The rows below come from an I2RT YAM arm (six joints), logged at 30 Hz.
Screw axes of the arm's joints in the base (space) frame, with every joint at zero. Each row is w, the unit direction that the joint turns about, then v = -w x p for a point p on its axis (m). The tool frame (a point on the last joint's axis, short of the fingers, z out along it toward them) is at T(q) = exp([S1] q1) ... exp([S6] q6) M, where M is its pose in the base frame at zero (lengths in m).
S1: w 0 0 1 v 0.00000 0.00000 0.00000
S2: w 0 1 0 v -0.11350 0.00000 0.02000
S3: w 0 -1 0 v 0.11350 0.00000 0.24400
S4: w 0 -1 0 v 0.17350 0.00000 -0.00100
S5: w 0 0 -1 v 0.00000 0.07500 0.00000
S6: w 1 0 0 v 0.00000 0.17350 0.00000
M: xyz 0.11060 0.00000 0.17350 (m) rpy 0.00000 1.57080 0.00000 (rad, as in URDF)
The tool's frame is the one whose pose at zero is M.
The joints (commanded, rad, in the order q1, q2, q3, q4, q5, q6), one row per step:
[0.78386, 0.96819, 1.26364, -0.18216, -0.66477, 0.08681]
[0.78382, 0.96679, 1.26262, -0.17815, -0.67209, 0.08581]
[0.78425, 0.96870, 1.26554, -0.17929, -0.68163, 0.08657]
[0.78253, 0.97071, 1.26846, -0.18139, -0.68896, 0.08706]
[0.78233, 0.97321, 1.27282, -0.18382, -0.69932, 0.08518]
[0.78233, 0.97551, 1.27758, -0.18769, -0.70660, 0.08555]
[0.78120, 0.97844, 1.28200, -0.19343, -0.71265, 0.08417]
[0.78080, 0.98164, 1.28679, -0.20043, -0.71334, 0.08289]
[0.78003, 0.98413, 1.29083, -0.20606, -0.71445, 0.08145]
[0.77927, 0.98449, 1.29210, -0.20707, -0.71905, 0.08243]
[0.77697, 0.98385, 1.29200, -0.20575, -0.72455, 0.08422]
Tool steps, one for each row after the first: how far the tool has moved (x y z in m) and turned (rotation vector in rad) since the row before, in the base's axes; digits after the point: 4 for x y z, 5 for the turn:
[-0.0005, -0.0003, 0.0003, 0.00239, -0.00469, 0.00714]
[-0.0002, 0.0003, 0.0005, -0.00080, 0.00005, 0.00997]
[0.0002, 0.0001, 0.0004, -0.00140, 0.00073, 0.00560]
[-0.0001, 0.0002, 0.0007, -0.00142, -0.00231, 0.00992]
[-0.0001, 0.0002, 0.0007, -0.00156, 0.00078, 0.00726]
[0.0003, 0.0002, 0.0003, -0.00358, 0.00117, 0.00476]
[0.0004, 0.0003, 0.0003, -0.00396, 0.00252, 0.00018]
[0.0004, 0.0002, 0.0003, -0.00306, 0.00139, 0.00022]
[-0.0001, -0.0001, 0.0002, -0.00033, 0.00072, 0.00389]
[0.0000, -0.0004, 0.0002, 0.00103, 0.00006, 0.00331]

